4 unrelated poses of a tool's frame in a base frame.
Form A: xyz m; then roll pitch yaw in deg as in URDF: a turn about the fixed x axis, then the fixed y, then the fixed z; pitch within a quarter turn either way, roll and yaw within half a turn.
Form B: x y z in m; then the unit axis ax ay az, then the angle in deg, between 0 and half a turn. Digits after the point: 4 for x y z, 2 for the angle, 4 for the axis.
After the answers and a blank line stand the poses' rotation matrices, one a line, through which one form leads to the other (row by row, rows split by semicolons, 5 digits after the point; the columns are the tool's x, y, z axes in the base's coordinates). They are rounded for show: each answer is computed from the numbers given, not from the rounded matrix.
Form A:
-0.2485 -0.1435 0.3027 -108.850 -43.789 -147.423
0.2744 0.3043 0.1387 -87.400 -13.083 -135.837
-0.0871 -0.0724 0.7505 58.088 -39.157 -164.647
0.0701 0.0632 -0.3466 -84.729 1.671 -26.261
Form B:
-0.2485 -0.1435 0.3027 0.4241 -0.6701 0.6092 163.94
0.2744 0.3043 0.1387 -0.3410 0.6172 -0.7091 157.27
-0.0871 -0.0724 0.7505 -0.2382 -0.5116 -0.8255 148.52
0.0701 0.0632 -0.3466 -0.9444 0.2363 -0.2286 87.61

-0.60832 -0.72582 0.32115; -0.38869 -0.08036 -0.91786; 0.69200 -0.68318 -0.23324
-0.69874 -0.13061 0.70335; -0.67862 -0.19009 -0.70947; 0.22636 -0.97304 0.04419
-0.74775 0.65684 0.09713; -0.20530 -0.36783 0.90694; 0.63145 0.65822 0.40990
0.89641 0.01461 0.44299; -0.44227 0.09523 0.89181; -0.02916 -0.99535 0.09183

